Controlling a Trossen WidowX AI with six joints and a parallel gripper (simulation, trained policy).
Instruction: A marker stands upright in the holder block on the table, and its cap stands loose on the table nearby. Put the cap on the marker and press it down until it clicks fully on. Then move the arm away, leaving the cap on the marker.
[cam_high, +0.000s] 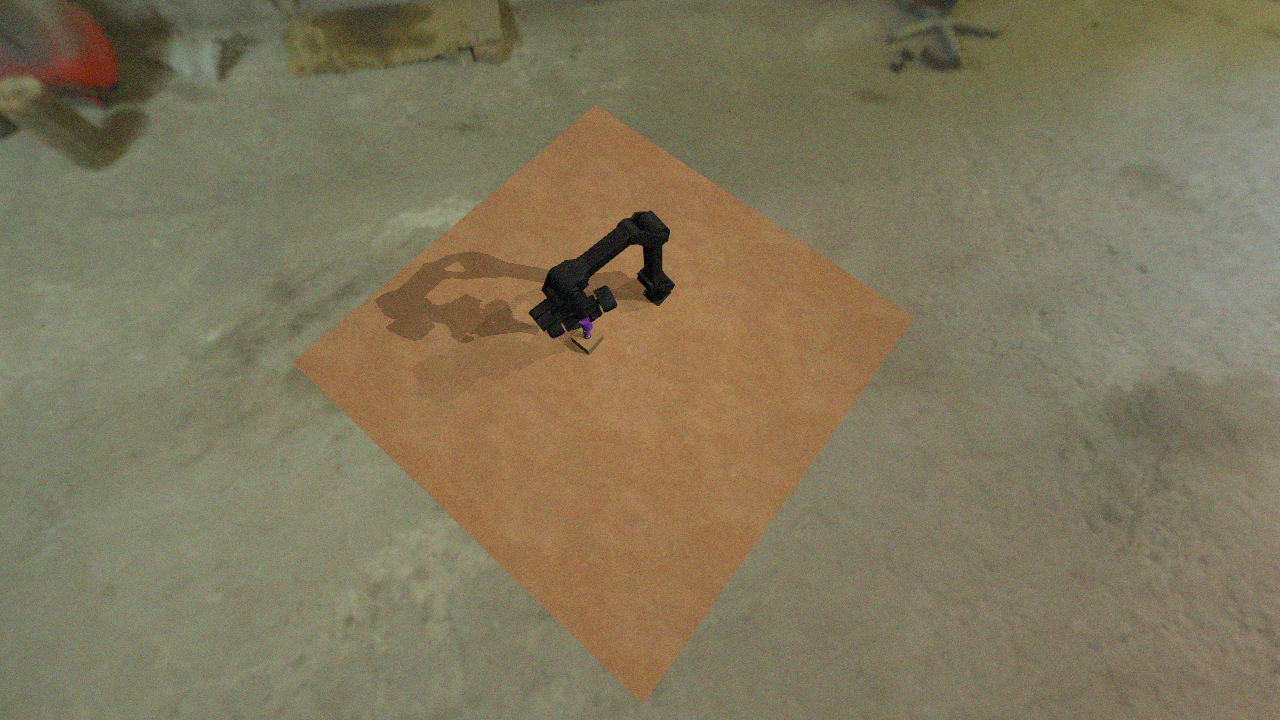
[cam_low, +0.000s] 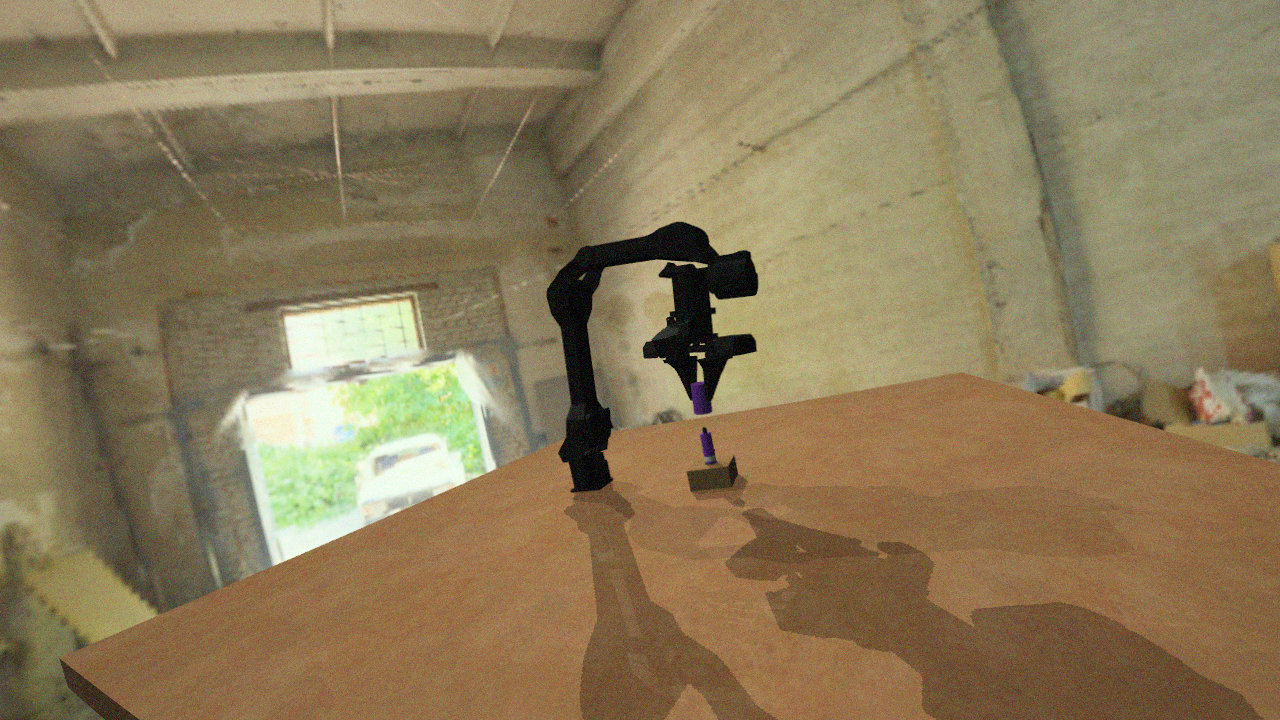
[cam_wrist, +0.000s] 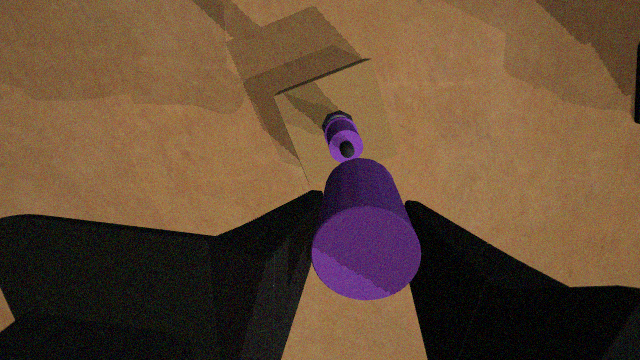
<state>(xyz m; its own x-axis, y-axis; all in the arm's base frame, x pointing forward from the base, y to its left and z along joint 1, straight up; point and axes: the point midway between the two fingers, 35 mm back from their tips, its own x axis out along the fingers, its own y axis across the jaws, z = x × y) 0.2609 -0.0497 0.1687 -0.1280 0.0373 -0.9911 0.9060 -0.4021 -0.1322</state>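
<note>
Right now my gripper tip is 12 cm above the holder block and 1 cm to the left of it. From my gripper tip the other things lie so: purple cap right at my gripper tip.
</note>
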